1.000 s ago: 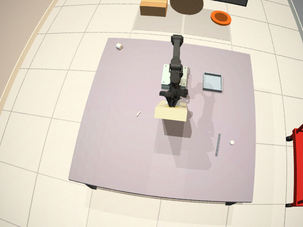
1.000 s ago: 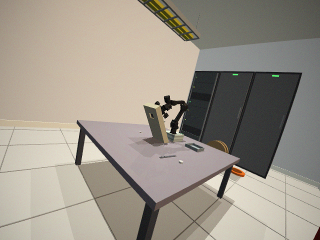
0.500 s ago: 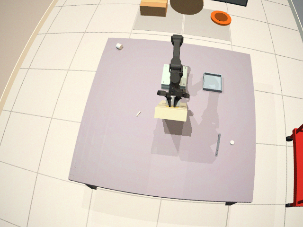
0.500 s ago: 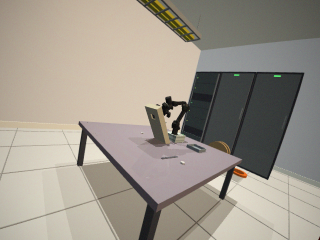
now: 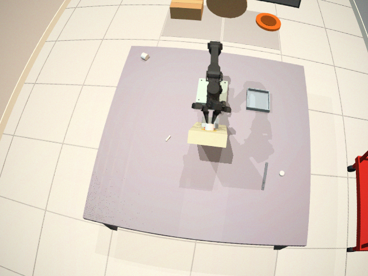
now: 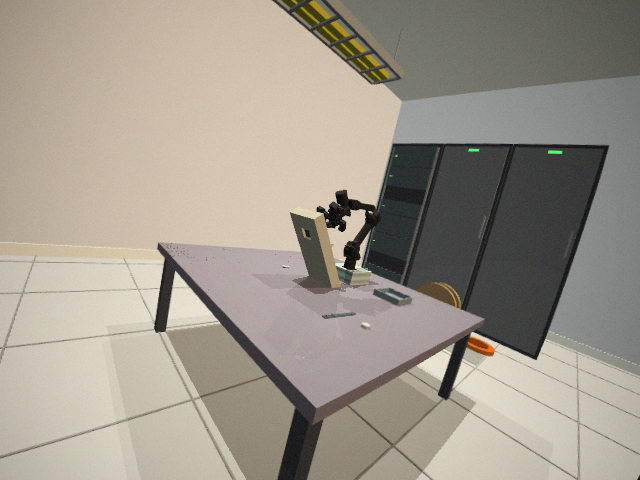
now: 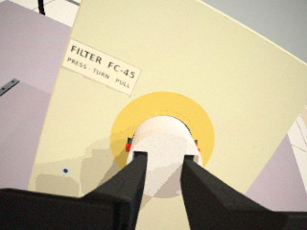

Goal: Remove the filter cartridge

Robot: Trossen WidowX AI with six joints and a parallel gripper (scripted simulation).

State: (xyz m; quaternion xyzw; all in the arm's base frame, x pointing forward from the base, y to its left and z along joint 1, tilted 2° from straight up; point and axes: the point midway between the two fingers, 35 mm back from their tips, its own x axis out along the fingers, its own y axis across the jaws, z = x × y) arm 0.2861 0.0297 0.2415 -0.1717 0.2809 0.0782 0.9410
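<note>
The blue-grey tray lies 40 cm behind my gripper tip, 28 cm below it and 25 cm to the left of it. From my gripper tip the other things lie so: round filter cartridge: 1 cm below, 1 cm ahead; small white stick: 29 cm below, 24 cm to the right, 2 cm behind.
</note>
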